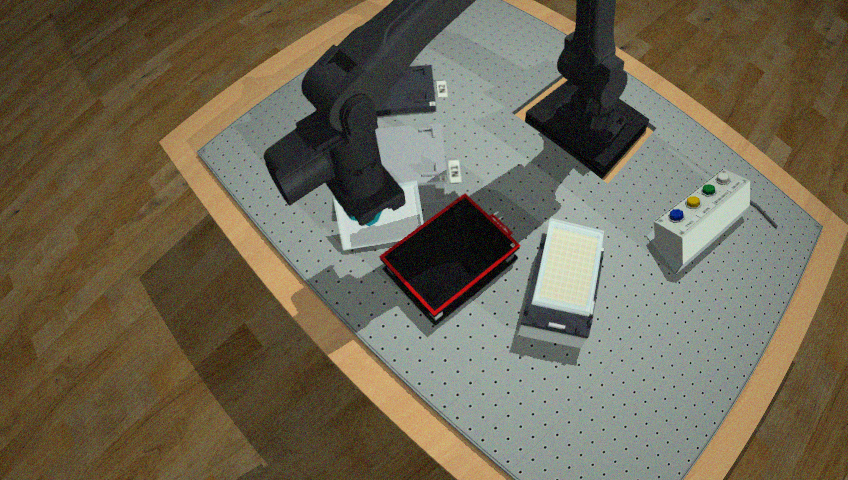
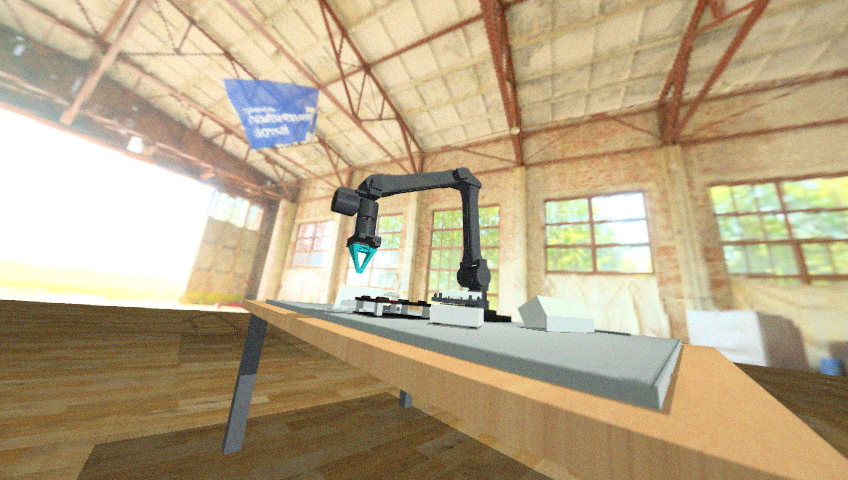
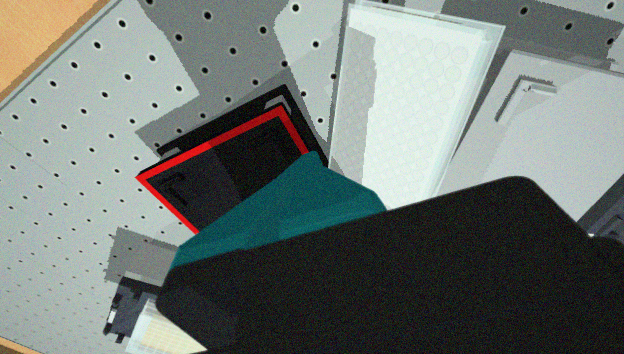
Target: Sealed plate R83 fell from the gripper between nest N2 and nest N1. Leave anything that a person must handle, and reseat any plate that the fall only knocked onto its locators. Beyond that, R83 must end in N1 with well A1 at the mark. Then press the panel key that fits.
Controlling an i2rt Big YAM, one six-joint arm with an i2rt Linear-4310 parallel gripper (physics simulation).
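Pixels of known places: gripper, between the fingertips: [image 1: 372,222] [image 2: 359,273] [image 3: 314,164]; arm's base, origin of its link: [image 1: 591,119].
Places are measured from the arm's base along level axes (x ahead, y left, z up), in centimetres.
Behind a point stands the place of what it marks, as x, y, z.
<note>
The sealed white plate R83 [image 1: 398,225] {39.7, -10.8, 0.7} [image 3: 416,105] {41.7, -15.5, 3.2} lies flat on the perforated table, just in front of the light grey nest N1 [image 1: 404,151] {30.4, -17.9, 3.8} and not in it. The N1 label [image 1: 454,170] {25.1, -12.3, -1.9} sits beside the nest. The dark nest N2 [image 1: 417,90] {15.6, -29.0, -0.5} lies further back, partly hidden by the arm. My gripper [image 1: 372,220] {44.5, -10.3, 8.0} [image 2: 360,268] {44.5, -10.3, 8.0} [image 3: 314,164] {44.5, -10.3, 8.0} is shut with its teal fingers together and holds nothing. It hangs high above the plate's left part. The plate's A1 corner cannot be made out.
A black tray with a red rim [image 1: 422,229] {38.4, -7.1, 1.9} [image 3: 205,145] {46.4, -3.0, 1.9} lies askew right of the plate. A cream plate [image 1: 569,267] {31.4, 14.0, 5.5} sits on a dark nest [image 1: 555,323] {38.4, 17.1, 3.3} further right. A white panel box [image 2: 555,314] {12.5, 29.8, 2.0} stands at the right edge, and the arm's base [image 1: 589,119] {3.9, 1.1, 4.0} at the back right.
</note>
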